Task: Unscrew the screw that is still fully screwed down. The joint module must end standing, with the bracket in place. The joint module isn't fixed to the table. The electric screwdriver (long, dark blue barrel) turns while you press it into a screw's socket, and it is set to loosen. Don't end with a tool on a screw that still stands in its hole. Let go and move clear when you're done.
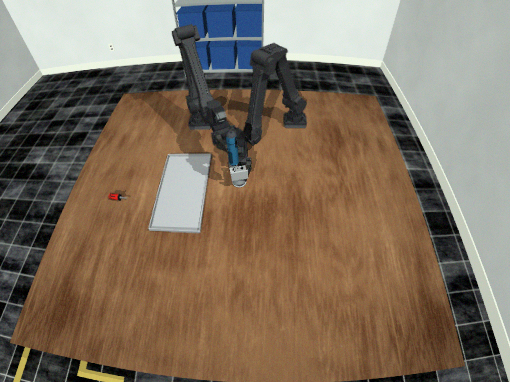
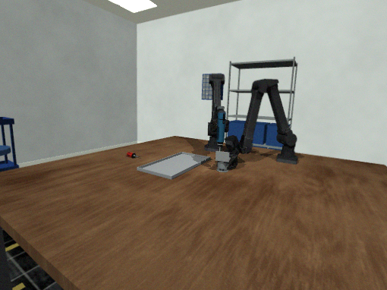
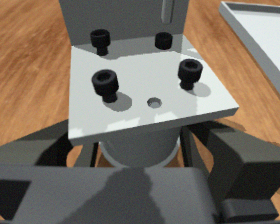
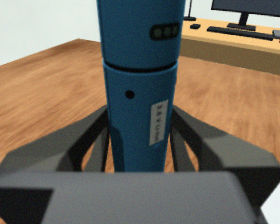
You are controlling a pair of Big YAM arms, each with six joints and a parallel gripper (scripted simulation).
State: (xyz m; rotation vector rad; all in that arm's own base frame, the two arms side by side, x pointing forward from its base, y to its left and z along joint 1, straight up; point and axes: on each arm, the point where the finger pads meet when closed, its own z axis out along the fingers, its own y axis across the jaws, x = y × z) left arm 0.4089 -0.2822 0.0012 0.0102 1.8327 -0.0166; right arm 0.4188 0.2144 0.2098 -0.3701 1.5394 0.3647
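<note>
Right now the grey bracket is 50 mm above my left hand. The rest, counted from my left hand: screw (20 mm behind, 10 mm to the left, 50 mm above); flat grey tray (50 mm ahead, 260 mm to the right, 20 mm below); small red-handled tool (90 mm ahead, 560 mm to the right, 10 mm below).
</note>
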